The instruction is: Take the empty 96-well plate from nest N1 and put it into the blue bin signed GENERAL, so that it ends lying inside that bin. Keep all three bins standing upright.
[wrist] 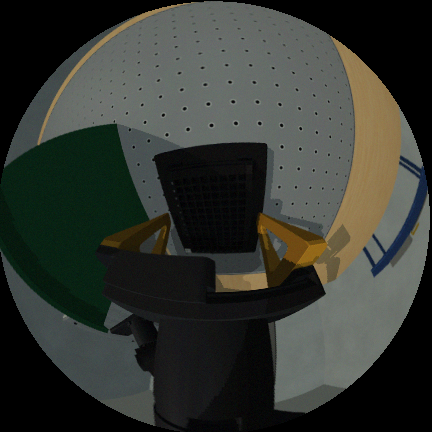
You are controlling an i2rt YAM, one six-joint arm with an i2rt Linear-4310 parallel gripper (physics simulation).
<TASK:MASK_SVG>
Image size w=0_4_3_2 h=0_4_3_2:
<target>my gripper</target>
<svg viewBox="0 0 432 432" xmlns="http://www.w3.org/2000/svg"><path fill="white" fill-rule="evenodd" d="M104 237L94 252L95 256L107 268L102 279L105 285L101 294L120 307L147 320L159 323L153 368L153 396L155 410L158 414L171 423L184 428L190 428L199 419L229 419L229 422L238 430L250 428L267 418L274 407L273 361L268 323L279 320L306 307L325 294L313 266L313 263L327 246L323 237L258 212L256 227L264 262L267 288L229 292L215 292L215 262L211 258L165 254L171 223L168 212ZM160 229L152 251L150 253L140 252L139 245ZM266 228L287 244L287 250L281 260L271 244Z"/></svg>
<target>black 96-well plate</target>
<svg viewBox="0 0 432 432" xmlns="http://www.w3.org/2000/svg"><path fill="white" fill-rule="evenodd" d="M251 159L206 161L168 168L166 173L183 231L192 252L246 252L251 205Z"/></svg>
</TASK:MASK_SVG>
